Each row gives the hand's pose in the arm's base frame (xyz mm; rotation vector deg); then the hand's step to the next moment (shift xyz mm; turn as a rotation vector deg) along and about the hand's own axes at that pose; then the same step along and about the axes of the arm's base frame.
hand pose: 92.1 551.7 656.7 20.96 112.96 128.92
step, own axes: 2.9 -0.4 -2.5 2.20 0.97 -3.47
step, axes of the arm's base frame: -3.5 -1.6 -0.4 -2.97 -2.90 0.76
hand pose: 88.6 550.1 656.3 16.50 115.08 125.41
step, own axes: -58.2 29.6 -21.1 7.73 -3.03 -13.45
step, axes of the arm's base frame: 51.6 -37.2 25.7 -10.84 -10.84 -3.84
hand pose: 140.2 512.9 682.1 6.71 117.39 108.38
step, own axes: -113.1 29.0 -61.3 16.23 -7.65 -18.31
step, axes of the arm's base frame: 82.0 -88.3 53.6 -19.49 -13.46 -9.80
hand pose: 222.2 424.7 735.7 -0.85 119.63 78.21
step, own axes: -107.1 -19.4 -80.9 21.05 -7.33 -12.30
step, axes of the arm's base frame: 51.7 -110.2 59.8 -20.44 -6.80 -13.56
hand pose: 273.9 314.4 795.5 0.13 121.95 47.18
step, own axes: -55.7 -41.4 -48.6 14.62 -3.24 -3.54
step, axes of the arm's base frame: 13.3 -74.8 37.5 -11.17 -0.49 -10.57
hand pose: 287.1 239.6 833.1 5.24 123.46 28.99
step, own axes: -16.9 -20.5 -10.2 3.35 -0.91 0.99
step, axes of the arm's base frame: 4.4 -26.2 10.2 -1.11 0.31 -3.42
